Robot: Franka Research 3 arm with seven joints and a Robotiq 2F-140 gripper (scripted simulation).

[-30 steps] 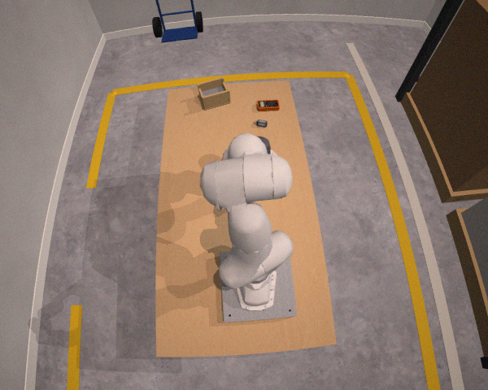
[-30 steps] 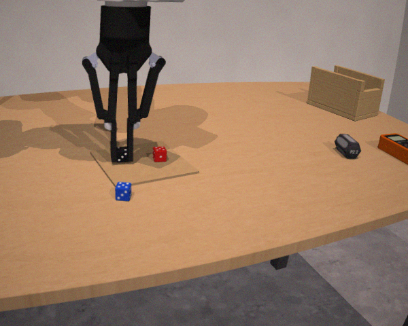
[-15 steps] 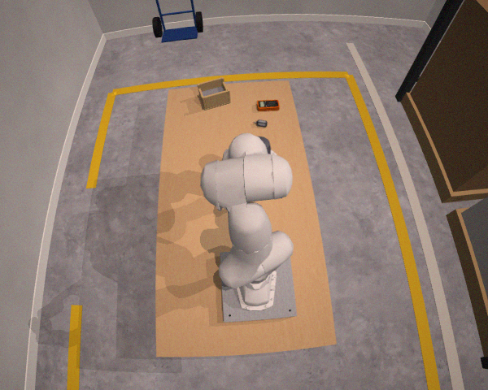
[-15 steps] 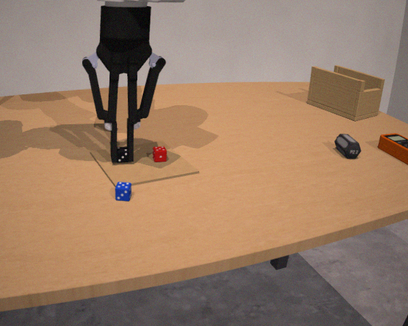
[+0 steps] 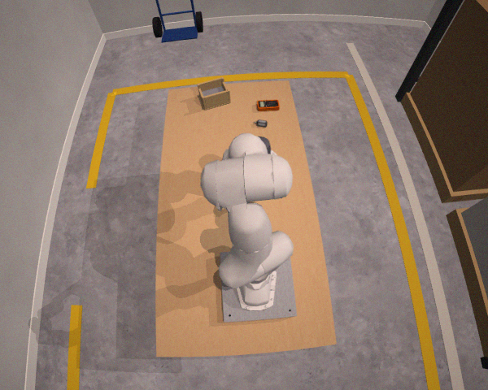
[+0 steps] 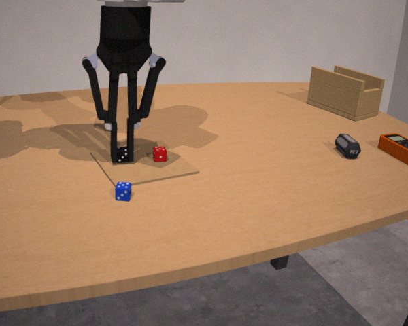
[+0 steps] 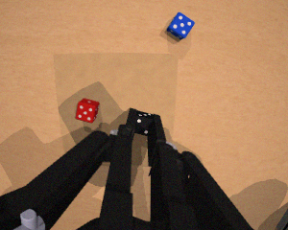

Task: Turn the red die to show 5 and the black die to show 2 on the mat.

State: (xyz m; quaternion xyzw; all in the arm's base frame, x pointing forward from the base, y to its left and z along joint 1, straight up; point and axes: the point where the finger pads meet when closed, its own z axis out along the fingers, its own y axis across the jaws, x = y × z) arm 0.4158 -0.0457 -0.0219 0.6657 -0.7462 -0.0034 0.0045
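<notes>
Right now my hand is 30 mm short of the thin tan mat and 40 mm above it. From my hand the other things lie so: red die: 60 mm ahead, 10 mm to the right, 30 mm below; black die: 20 mm below; blue die: 20 mm behind, 110 mm to the right, 30 mm below.
</notes>
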